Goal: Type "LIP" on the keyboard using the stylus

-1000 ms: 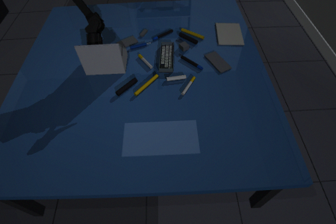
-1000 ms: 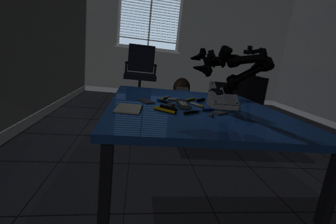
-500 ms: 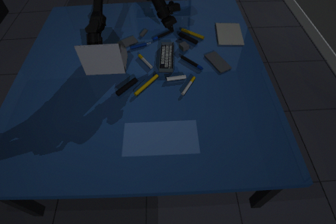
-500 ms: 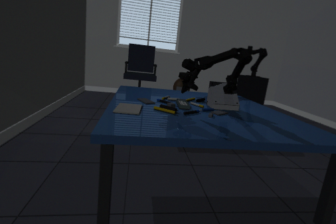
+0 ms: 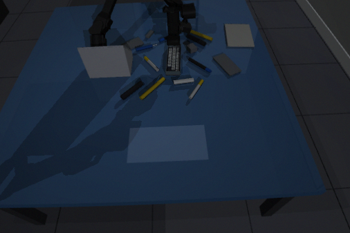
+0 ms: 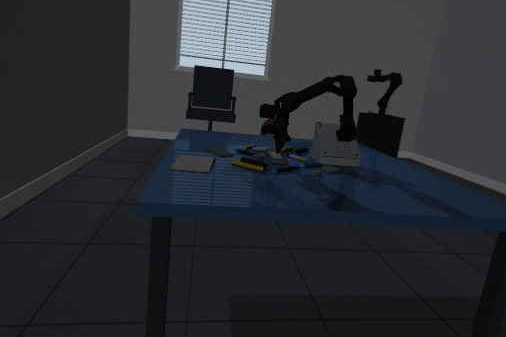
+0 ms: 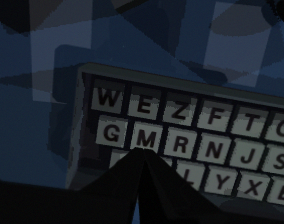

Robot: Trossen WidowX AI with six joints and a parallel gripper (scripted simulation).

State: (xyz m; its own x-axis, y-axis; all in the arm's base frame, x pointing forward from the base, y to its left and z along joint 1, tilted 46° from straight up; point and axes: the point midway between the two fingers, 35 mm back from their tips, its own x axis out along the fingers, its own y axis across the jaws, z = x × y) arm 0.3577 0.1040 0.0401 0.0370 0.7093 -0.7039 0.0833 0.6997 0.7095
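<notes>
My gripper tip is 130 mm past the stylus, 50 mm to the right of it and 30 mm above it.
</notes>
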